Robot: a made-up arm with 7 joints.
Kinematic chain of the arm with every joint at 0, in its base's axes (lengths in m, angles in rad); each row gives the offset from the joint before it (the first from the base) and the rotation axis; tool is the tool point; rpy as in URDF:
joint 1: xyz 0 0 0.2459 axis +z
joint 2: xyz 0 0 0 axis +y
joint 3: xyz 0 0 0.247 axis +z
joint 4: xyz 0.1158 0 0 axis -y
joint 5: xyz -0.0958 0 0.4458 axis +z
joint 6: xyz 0 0 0 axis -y
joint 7: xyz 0.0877 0 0 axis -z
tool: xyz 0 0 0 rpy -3.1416 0 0
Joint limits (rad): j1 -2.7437..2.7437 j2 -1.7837..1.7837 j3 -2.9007..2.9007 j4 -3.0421..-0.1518 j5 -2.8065..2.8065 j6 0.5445..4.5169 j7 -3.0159..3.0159
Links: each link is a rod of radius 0.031 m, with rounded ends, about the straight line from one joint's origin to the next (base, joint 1, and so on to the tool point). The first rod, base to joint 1, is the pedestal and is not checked.
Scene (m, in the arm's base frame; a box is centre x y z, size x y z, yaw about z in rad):
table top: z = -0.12
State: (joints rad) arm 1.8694 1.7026 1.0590 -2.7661 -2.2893 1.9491 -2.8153
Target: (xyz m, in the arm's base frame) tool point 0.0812 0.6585 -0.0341
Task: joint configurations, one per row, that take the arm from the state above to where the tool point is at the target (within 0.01 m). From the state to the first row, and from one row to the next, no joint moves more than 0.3 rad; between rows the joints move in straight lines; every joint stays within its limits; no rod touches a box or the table.
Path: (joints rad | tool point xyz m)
1: 1.6970 1.4489 1.2555 -2.6664 -2.3184 2.1476 -2.8554 | -0.3754 -0.2221 0.1303
2: 1.5246 1.1952 1.4521 -2.5667 -2.3474 2.3460 -2.8955 | -0.4446 -0.1171 0.1829
3: 1.3522 0.9414 1.6486 -2.4670 -2.3765 2.5445 -2.9357 | -0.4736 -0.0397 0.2490
4: 1.1798 0.6877 1.8452 -2.3674 -2.4056 2.7429 -2.9758 | -0.4815 -0.0019 0.3062
5: 1.0074 0.4340 2.0417 -2.2677 -2.4346 2.9414 -3.0159 | -0.4862 0.0015 0.3359
6: 0.9972 0.5188 1.7838 -2.1600 -2.4073 2.7409 -2.9825 | -0.5049 0.1606 0.3369
7: 0.9870 0.6035 1.5259 -2.0524 -2.3799 2.5405 -2.9490 | -0.4745 0.3279 0.3057
8: 0.9768 0.6883 1.2680 -1.9448 -2.3525 2.3401 -2.9156 | -0.3924 0.4802 0.2420
9: 0.9667 0.7730 1.0101 -1.8372 -2.3251 2.1396 -2.8822 | -0.2637 0.5952 0.1536
10: 0.9565 0.8578 0.7523 -1.7295 -2.2978 1.9392 -2.8487 | -0.1003 0.6567 0.0552
11: 0.9463 0.9425 0.4944 -1.6219 -2.2704 1.7388 -2.8153 | 0.0812 0.6585 -0.0341

